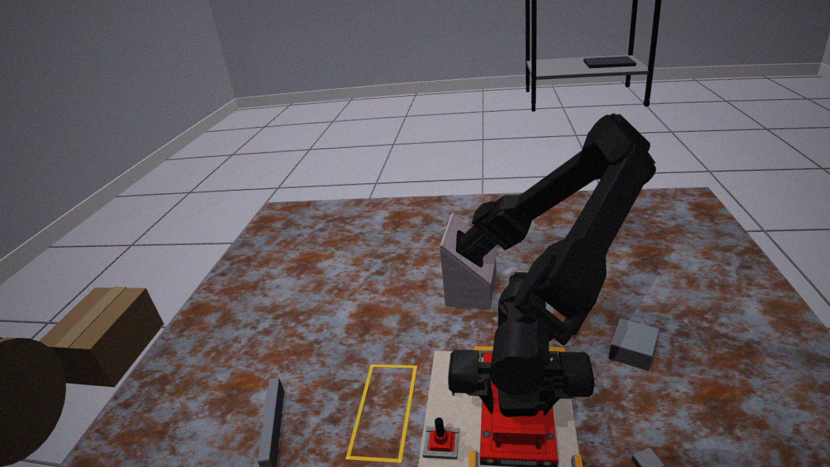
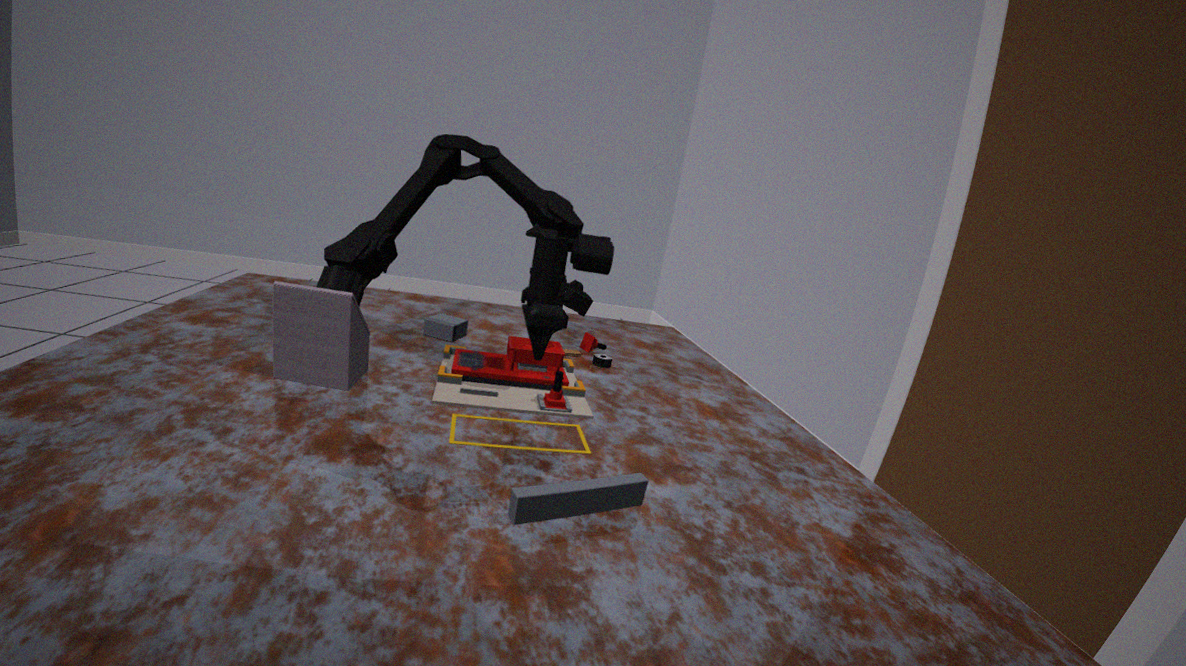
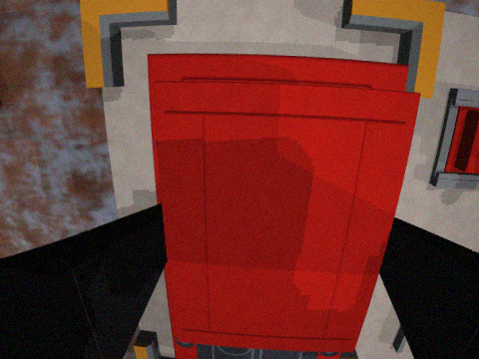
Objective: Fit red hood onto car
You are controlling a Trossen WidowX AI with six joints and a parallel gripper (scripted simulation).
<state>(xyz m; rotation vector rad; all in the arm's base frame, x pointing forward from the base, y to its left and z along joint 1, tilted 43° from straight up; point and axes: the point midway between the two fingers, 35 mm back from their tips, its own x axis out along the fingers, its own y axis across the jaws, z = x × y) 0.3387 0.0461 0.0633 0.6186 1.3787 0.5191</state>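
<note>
Right now the engine block is 30 mm below my gripper tip and 10 mm to the left of it. From my gripper tip the other things lie so: jig: 40 mm below, 30 mm behind, 10 mm to the right; red hood: 10 mm above.
</note>
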